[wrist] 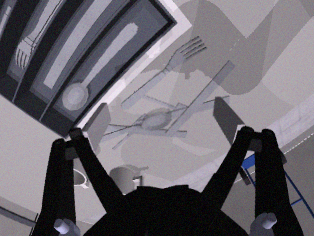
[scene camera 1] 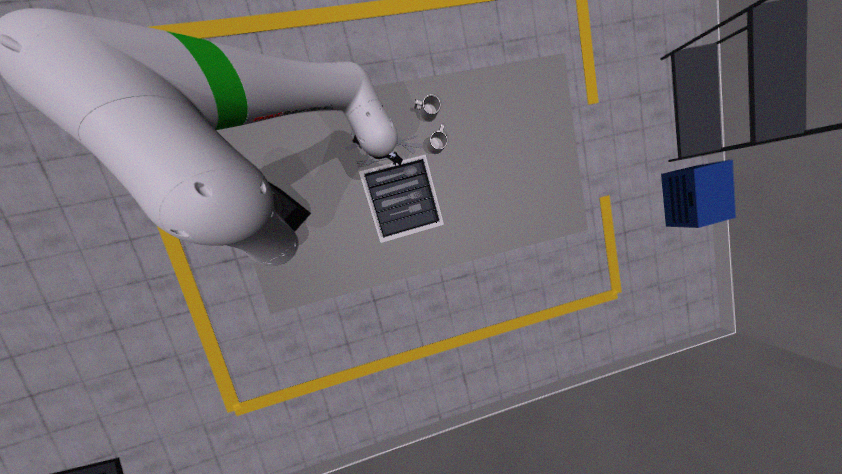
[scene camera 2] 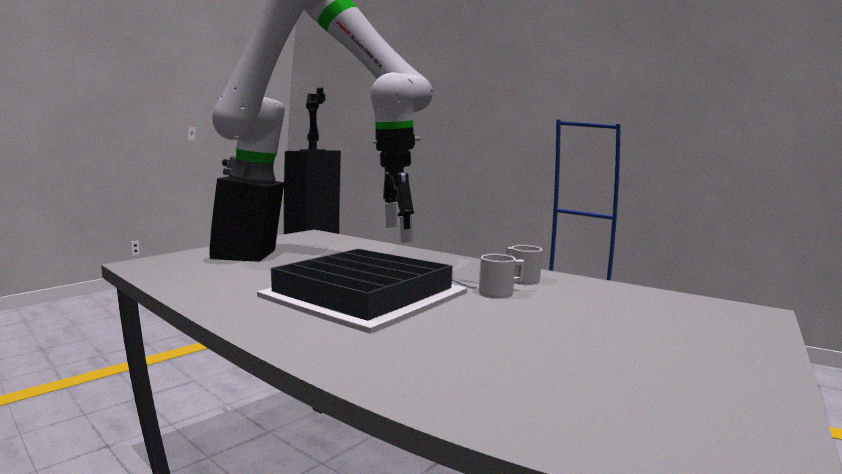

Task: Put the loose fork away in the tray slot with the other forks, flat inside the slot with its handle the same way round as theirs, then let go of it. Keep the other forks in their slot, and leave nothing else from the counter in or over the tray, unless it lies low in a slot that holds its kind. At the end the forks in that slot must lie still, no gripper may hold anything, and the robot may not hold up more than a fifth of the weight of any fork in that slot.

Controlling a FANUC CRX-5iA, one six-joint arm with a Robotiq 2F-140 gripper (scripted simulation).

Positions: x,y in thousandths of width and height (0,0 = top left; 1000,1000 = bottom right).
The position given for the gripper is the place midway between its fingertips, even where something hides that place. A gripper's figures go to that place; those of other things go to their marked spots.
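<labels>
Gripper (wrist: 514,460) 0.19 m from the lens. Knife (wrist: 731,282) at 0.32 m from the lens.
</labels>
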